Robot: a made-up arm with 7 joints.
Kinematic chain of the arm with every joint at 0, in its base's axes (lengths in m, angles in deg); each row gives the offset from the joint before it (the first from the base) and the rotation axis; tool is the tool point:
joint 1: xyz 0 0 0 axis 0 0.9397 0.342
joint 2: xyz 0 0 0 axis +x
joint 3: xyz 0 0 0 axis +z
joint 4: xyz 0.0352 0 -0.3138 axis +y
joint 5: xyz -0.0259 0 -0.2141 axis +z
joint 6: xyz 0 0 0 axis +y
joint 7: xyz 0 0 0 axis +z
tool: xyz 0 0 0
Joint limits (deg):
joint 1: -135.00..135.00
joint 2: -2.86..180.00
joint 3: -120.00..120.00
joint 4: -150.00..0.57
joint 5: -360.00..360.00
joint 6: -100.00..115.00
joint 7: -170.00..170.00
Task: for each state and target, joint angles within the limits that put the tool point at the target. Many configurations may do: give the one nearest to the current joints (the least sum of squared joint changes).
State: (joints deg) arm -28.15 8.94 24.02 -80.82 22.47 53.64 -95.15
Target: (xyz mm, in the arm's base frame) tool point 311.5 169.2 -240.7
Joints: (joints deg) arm -16.99 12.47 29.89 -87.37 22.47 53.64 -95.15
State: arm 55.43 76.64 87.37 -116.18 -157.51 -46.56 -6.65
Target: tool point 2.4 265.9 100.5
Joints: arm 55.30 62.68 90.41 -132.00 -157.51 -46.56 -6.65
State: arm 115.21 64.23 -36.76 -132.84 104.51 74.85 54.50
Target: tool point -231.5 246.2 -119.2
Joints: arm 98.84 81.70 -20.22 -110.81 104.51 74.85 54.50
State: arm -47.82 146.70 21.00 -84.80 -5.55 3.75 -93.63
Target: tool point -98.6 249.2 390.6
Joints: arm -63.69 128.97 21.47 -68.27 -5.55 3.75 -93.63
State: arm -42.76 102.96 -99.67 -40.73 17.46 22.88 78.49
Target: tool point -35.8 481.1 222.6
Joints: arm -36.24 123.58 -92.08 -15.77 17.46 22.88 78.49
